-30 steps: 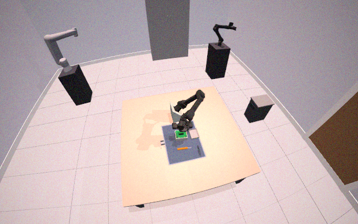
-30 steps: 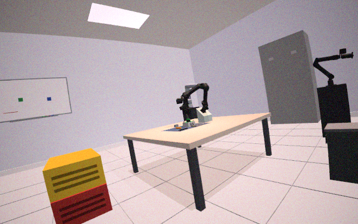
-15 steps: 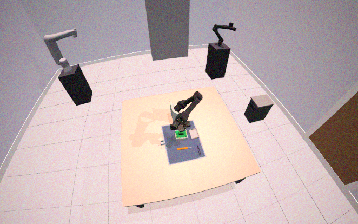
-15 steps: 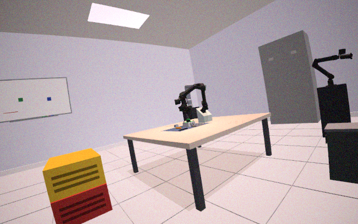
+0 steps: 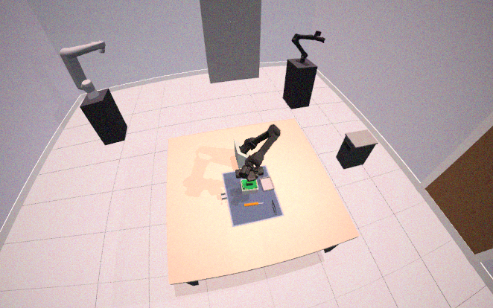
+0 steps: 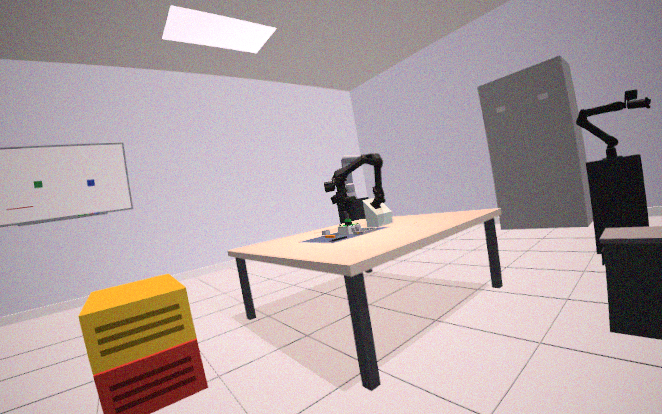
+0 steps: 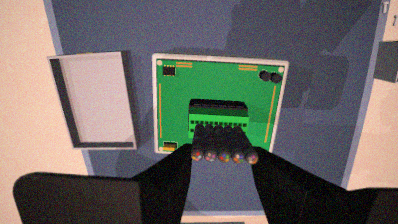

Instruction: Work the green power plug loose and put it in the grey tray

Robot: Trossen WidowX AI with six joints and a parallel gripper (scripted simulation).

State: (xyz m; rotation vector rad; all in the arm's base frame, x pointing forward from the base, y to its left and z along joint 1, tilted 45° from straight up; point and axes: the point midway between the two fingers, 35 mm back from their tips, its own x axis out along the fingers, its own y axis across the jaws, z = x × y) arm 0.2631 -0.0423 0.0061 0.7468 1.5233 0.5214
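My gripper tip is now 40 mm above the green power plug. The rest, counted from my gripper tip: blue mat 50 mm ahead, 130 mm below.
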